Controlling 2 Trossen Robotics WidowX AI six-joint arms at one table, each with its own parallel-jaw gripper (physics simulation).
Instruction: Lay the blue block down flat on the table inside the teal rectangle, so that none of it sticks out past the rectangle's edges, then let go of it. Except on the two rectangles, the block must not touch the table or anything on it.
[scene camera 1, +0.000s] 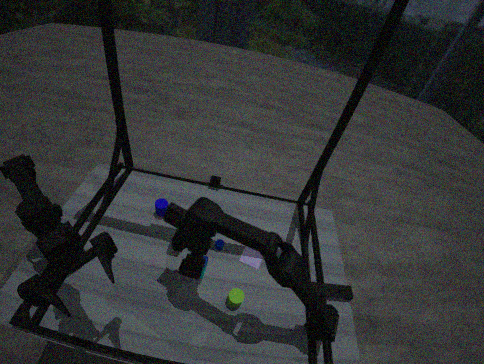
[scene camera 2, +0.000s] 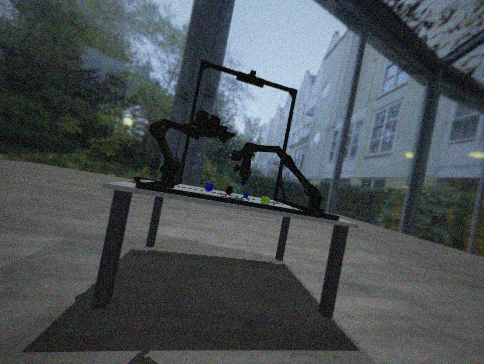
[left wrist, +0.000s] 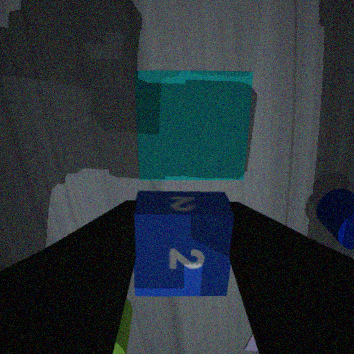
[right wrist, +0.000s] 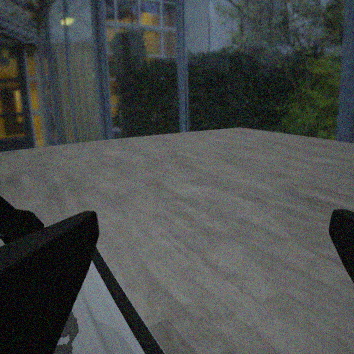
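Pixels of known places: left gripper, fingertip midpoint: (scene camera 1: 199, 260) (scene camera 2: 242, 185) (left wrist: 181, 212); right gripper, fingertip midpoint: (scene camera 1: 92, 298) (scene camera 2: 231, 131) (right wrist: 214, 222); left arm's base, origin of the base link: (scene camera 1: 317, 329) (scene camera 2: 313, 210); right arm's base, origin of the base link: (scene camera 2: 166, 183).
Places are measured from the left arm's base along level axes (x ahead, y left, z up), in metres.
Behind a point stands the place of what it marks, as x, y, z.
Observation:
The blue block (left wrist: 183, 250) {0.362, -0.269, 0.079} (scene camera 1: 205, 260), marked with a 2, is held between the fingers of my left gripper (left wrist: 181, 212) {0.368, -0.271, 0.065} (scene camera 1: 194, 271). In the left wrist view, the block shows just below the near edge of the teal rectangle (left wrist: 200, 130) {0.373, -0.288, -0.018} (scene camera 1: 202, 273) {0.355, -0.259, -0.018} and does not overlap it there. Its height above the table is hard to tell. In scene camera 1 the left gripper hides most of the block and the rectangle. My right gripper (right wrist: 214, 222) {0.590, -0.083, 0.325} (scene camera 1: 91, 299) {0.590, -0.083, 0.325} is open and empty, raised at the left of scene camera 1.
A lime cylinder (scene camera 1: 236, 298) {0.257, -0.144, 0.025} (scene camera 2: 265, 200) {0.271, -0.133, 0.005}, a small blue object (scene camera 1: 219, 245) {0.284, -0.352, 0.012} (left wrist: 340, 212) {0.294, -0.355, 0.005} and a lilac rectangle (scene camera 1: 251, 258) {0.162, -0.301, -0.018} lie around the left gripper. A bright blue cylinder (scene camera 1: 161, 206) {0.502, -0.530, 0.035} stands farther back. A dark round object (scene camera 2: 229, 190) {0.391, -0.414, 0.014} shows in scene camera 2.

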